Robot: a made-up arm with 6 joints. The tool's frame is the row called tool.
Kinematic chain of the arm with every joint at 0, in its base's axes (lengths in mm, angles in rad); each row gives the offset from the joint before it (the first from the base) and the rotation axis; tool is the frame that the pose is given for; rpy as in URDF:
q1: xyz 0 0 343.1 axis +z
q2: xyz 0 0 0 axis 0 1 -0.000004
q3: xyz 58.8 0 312.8 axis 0 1 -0.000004
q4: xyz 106.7 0 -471.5 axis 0 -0.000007 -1
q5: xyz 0 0 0 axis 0 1 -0.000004
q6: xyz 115.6 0 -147.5 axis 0 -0.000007 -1
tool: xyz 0 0 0 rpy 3.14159 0 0
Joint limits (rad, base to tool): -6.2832..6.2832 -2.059..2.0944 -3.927..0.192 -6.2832..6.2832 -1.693..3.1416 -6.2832..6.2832
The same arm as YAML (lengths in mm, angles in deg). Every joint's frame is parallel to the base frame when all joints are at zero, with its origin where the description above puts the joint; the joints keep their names.
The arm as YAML. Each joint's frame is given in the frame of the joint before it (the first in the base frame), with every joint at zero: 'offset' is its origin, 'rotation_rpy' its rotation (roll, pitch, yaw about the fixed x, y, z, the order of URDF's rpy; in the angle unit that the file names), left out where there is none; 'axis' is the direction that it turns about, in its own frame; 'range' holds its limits. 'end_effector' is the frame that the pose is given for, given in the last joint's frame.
length_unit: mm
angle_unit: deg
chain:
  - id: q1
    offset: [0.0, 0.0, 343.1]
    axis: [0.0, 0.0, 1.0]
    range: [-360.0, 360.0]
  - id: q2
    offset: [0.0, 0.0, 0.0]
    axis: [0.0, 1.0, 0.0]
    range: [-117.97, 120.0]
  - id: q3
    offset: [58.8, 0.0, 312.8]
    axis: [0.0, 1.0, 0.0]
    range: [-225.0, 11.0]
  - id: q4
    offset: [106.7, 0.0, -471.5]
    axis: [0.0, 0.0, -1.0]
    range: [-360.0, 360.0]
  - id: q5
    offset: [0.0, 0.0, 0.0]
    axis: [0.0, 1.0, 0.0]
    range: [-97.0, 180.0]
  - id: q6
    offset: [115.6, 0.0, -147.5]
    axis: [0.0, 0.0, -1.0]
    range: [-360.0, 360.0]
end_effector:
  offset: [0.0, 0.0, 0.0]
  rotation_rpy: [180.0, 0.0, 0.0]

